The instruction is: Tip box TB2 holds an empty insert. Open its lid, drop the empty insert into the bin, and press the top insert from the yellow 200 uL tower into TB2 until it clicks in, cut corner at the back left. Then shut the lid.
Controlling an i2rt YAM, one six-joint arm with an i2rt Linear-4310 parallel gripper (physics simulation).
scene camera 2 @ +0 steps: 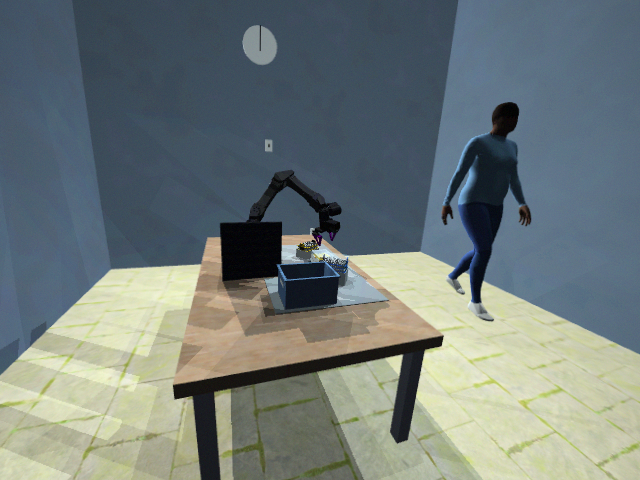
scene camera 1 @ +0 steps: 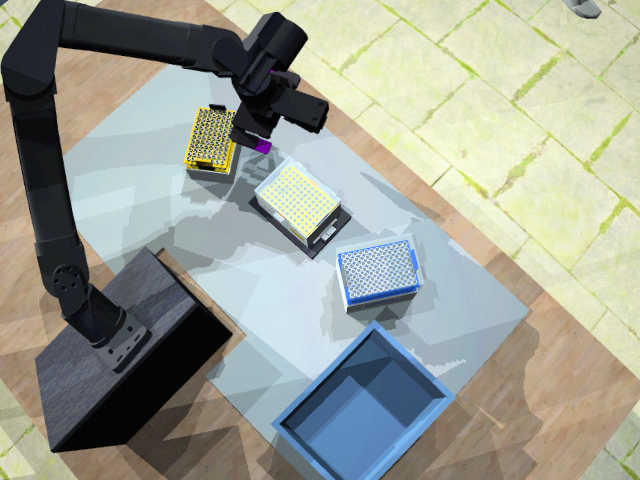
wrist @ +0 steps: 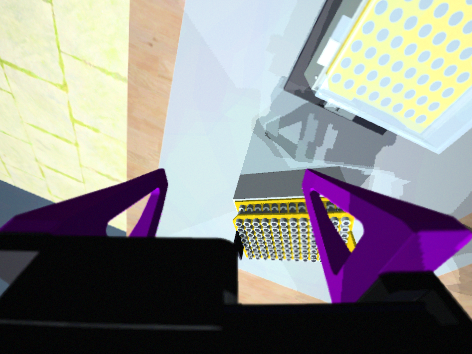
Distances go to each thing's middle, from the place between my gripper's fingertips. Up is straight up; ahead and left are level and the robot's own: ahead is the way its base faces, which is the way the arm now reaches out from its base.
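Measured from the blue bin point(scene camera 1: 375, 399), my hand is 3 cm above it, 41 cm to the left of it and 30 cm past it.
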